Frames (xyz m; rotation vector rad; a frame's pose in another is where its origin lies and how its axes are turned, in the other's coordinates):
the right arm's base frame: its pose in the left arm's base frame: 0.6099 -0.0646 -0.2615 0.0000 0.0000 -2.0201
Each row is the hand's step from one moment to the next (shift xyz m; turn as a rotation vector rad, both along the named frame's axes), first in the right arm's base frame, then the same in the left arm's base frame.
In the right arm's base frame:
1: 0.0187 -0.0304 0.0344 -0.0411 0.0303 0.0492
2: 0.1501 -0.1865 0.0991 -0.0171 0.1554 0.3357
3: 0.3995 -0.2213 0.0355 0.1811 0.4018 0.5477
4: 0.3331 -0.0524 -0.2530 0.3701 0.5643 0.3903
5: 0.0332 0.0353 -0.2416 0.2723 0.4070 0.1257
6: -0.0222 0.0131 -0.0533 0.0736 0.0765 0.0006
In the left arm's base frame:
1: -0.0355 -0.0036 0.0344 0.0451 0.0239 0.0492
2: -0.2332 -0.0542 0.0991 0.1474 -0.0521 0.3357
3: -0.3729 -0.2637 0.0355 0.2833 -0.3376 0.5477
4: -0.1919 -0.2773 -0.2530 0.3475 -0.5785 0.3903
5: 0.0174 -0.0452 -0.2416 0.2483 -0.4220 0.1257
6: 0.0214 0.0143 -0.0533 0.0369 -0.0995 0.0006

